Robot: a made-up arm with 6 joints. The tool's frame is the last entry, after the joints. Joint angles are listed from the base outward. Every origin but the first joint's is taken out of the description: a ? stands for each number. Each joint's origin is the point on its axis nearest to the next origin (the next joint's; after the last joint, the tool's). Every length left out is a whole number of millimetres.
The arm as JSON. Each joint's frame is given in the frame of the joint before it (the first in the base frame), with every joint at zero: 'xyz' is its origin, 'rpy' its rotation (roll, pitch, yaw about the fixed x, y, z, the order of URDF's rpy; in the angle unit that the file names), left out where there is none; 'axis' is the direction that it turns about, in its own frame. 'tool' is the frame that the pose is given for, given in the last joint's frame.
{
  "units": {
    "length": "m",
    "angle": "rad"
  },
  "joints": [
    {
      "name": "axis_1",
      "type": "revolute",
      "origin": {
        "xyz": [
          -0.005,
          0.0,
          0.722
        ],
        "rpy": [
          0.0,
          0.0,
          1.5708
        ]
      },
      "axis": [
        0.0,
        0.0,
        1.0
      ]
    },
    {
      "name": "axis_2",
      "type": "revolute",
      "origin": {
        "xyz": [
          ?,
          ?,
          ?
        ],
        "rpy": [
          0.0,
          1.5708,
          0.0
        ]
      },
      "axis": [
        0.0,
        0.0,
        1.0
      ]
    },
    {
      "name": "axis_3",
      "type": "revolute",
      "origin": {
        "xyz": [
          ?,
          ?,
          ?
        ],
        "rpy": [
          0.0,
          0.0,
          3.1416
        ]
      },
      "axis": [
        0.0,
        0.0,
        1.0
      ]
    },
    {
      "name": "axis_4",
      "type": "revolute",
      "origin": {
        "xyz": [
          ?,
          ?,
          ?
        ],
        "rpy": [
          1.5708,
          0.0,
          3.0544
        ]
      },
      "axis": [
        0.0,
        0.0,
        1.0
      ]
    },
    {
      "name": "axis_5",
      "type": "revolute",
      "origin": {
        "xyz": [
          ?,
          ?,
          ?
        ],
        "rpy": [
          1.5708,
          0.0,
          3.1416
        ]
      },
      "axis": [
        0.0,
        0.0,
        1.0
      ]
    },
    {
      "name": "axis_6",
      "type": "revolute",
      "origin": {
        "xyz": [
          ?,
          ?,
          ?
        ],
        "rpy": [
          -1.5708,
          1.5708,
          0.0
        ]
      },
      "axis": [
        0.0,
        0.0,
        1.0
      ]
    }
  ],
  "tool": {
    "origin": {
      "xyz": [
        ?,
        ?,
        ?
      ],
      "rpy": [
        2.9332,
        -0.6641,
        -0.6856
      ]
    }
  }
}
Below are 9 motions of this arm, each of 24 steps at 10 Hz.
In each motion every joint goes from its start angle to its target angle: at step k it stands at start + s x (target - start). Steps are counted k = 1, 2, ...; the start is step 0. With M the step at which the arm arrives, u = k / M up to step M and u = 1 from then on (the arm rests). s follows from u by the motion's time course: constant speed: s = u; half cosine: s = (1 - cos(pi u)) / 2; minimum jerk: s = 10 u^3 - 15 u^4 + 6 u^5.
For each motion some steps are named. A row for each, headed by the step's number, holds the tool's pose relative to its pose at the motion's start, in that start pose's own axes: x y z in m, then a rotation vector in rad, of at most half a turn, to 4 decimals.
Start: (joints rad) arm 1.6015 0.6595 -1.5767 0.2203 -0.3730 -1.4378
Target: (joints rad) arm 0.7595 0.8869 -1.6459 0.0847 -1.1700 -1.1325
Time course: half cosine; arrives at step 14
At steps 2, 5, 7, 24:
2: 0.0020 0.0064 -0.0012 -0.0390 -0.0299 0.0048
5: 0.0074 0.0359 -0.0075 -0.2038 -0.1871 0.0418
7: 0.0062 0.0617 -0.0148 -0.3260 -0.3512 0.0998
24: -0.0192 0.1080 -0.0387 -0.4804 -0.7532 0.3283

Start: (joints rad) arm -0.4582 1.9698 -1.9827 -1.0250 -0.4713 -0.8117
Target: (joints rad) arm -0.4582 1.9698 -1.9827 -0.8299 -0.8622 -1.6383
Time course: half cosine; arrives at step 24
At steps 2, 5, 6, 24:
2: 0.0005 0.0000 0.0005 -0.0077 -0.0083 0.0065
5: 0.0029 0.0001 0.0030 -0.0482 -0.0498 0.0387
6: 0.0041 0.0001 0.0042 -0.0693 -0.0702 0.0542
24: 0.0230 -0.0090 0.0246 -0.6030 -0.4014 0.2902

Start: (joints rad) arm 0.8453 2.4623 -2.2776 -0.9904 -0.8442 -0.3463
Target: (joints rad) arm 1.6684 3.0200 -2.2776 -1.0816 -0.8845 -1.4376
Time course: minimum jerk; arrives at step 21
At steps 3, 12, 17, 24:
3: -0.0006 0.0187 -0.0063 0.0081 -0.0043 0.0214
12: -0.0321 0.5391 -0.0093 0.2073 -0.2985 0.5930
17: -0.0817 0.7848 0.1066 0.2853 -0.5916 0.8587
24: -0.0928 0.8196 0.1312 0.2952 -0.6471 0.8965

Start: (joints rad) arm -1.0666 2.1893 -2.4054 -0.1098 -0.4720 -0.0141
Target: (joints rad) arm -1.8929 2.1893 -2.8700 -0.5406 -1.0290 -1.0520
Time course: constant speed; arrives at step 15
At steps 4, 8, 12, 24:
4: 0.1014 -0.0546 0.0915 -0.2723 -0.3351 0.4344
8: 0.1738 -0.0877 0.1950 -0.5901 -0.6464 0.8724
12: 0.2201 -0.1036 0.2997 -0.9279 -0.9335 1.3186
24: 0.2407 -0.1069 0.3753 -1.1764 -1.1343 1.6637

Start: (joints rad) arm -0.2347 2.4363 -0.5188 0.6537 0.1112 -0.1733
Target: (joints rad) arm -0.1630 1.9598 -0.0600 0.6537 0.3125 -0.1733
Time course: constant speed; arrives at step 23
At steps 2, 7, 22, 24:
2: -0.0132 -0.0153 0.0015 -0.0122 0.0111 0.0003
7: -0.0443 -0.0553 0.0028 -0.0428 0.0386 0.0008
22: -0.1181 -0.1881 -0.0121 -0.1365 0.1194 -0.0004
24: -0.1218 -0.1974 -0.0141 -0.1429 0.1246 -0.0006

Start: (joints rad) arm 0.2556 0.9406 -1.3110 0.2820 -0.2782 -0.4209
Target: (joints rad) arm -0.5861 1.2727 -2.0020 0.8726 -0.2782 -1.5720
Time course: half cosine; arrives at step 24
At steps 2, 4, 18, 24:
2: 0.0039 -0.0001 -0.0002 -0.0163 -0.0155 0.0083
4: 0.0151 -0.0005 -0.0006 -0.0647 -0.0604 0.0325
18: 0.1673 -0.0191 0.0384 -0.9103 -0.6582 0.3968
24: 0.1888 -0.0228 0.0546 -1.0813 -0.7472 0.4586

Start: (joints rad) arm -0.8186 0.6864 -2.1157 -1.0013 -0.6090 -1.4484
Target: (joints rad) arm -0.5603 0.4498 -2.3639 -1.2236 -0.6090 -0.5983
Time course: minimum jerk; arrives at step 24
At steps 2, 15, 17, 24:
2: -0.0002 -0.0016 -0.0002 0.0003 0.0006 -0.0039
15: -0.0786 -0.2300 -0.0086 0.0357 0.0441 -0.5471
17: -0.1003 -0.2669 -0.0044 0.0407 0.0438 -0.6365
24: -0.1301 -0.3110 0.0032 0.0462 0.0402 -0.7456

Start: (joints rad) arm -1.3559 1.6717 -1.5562 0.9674 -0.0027 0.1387
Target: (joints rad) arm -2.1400 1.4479 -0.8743 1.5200 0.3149 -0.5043
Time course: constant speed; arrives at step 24
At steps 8, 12, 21, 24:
8: 0.0820 -0.0313 0.1273 -0.0833 -0.2055 -0.1225
12: 0.1060 -0.0521 0.1946 -0.1016 -0.2917 -0.1907
21: 0.1200 -0.1092 0.3409 -0.0816 -0.4536 -0.3407
24: 0.1136 -0.1309 0.3851 -0.0565 -0.5009 -0.3851

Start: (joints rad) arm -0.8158 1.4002 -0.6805 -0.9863 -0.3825 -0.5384
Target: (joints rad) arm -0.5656 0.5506 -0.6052 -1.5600 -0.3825 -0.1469
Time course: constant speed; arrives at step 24
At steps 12, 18, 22, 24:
12: -0.0442 0.0218 0.1941 -0.1611 -0.3361 0.0997
18: -0.0950 0.0382 0.2733 -0.2496 -0.4933 0.1331
22: -0.1372 0.0499 0.3170 -0.3115 -0.5939 0.1470
24: -0.1603 0.0559 0.3358 -0.3432 -0.6429 0.1511

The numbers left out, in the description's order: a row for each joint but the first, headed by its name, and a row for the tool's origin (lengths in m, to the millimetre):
axis_2: -0.005 -0.025 0.0
axis_3: -0.084 0.454 0.0
axis_4: 0.079 0.3 0.0
axis_5: -0.009 0.003 0.0
axis_6: -0.011 0.124 0.0
tool: 0.009 -0.026 0.0

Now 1 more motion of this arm.
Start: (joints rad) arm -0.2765 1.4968 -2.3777 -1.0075 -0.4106 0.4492
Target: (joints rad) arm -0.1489 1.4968 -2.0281 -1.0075 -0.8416 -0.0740
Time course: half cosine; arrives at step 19
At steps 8, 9, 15, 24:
8: -0.0420 0.0230 -0.0262 0.0479 0.0147 0.1757
9: -0.0515 0.0284 -0.0306 0.0603 0.0130 0.2117
15: -0.1034 0.0590 -0.0470 0.1355 -0.0257 0.3890
24: -0.1161 0.0668 -0.0491 0.1550 -0.0423 0.4272

